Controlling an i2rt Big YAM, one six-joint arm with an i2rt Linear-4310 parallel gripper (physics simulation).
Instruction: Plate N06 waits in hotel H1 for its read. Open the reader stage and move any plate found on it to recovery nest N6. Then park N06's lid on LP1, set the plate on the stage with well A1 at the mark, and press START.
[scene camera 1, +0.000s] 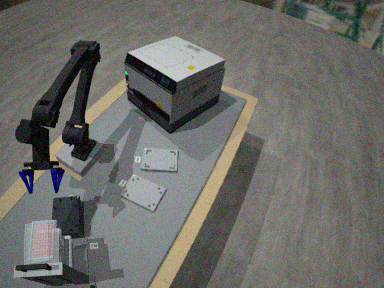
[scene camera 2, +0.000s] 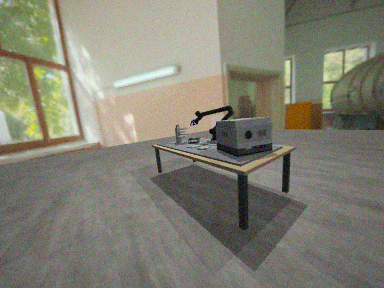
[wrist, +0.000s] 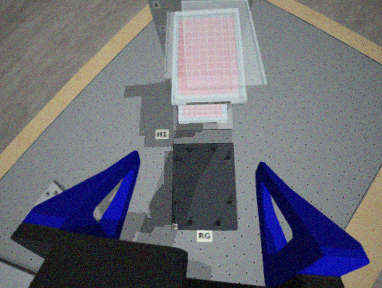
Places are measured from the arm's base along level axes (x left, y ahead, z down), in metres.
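Where they show: gripper, between the fingertips: (scene camera 1: 43, 193) (scene camera 2: 191, 125) (wrist: 197, 161); arm's base, origin of its link: (scene camera 1: 83, 149) (scene camera 2: 215, 139).
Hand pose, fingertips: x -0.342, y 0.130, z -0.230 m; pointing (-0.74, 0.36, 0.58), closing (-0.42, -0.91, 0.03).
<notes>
Each offset is from my fingertips to the top centre of the thing. "*": to the spot under its first point.
The hotel (scene camera 1: 56, 270) (scene camera 2: 177, 134), beside label H1, holds a clear-lidded plate with pink wells @(dx -0.141, dy +0.051, dz +0.025 m) (scene camera 1: 42, 240) (wrist: 207, 60). Another pink-welled plate @(dx -0.136, dy +0.074, dz +0.150 m) (wrist: 202, 111) shows partly beneath it in the wrist view. Which is N06 cannot be read. The reader @(dx +0.876, dy +0.139, dz -0.044 m) (scene camera 1: 172, 62) (scene camera 2: 245, 136) is a white and grey box with a green light; no stage stands out of its visible front. Two pale flat nests @(* dx +0.435, dy +0.238, dz +0.257 m) (scene camera 1: 160, 160) @(* dx +0.250, dy +0.235, dz +0.258 m) (scene camera 1: 144, 193) lie mid-table; their labels are unreadable. My gripper (scene camera 1: 43, 191) (scene camera 2: 194, 123) (wrist: 197, 161) is open and empty, above and near the black RG block.
The black RG block @(dx +0.012, dy -0.013, dz +0.192 m) (scene camera 1: 68, 215) (wrist: 205, 186) lies between the arm base (scene camera 1: 80, 157) and the hotel. A clear sheet-like piece @(* dx -0.133, dy +0.002, dz +0.032 m) (wrist: 256, 60) shows beside the upper plate. The table's wooden edge (scene camera 1: 200, 200) (wrist: 90, 75) runs around the grey surface.
</notes>
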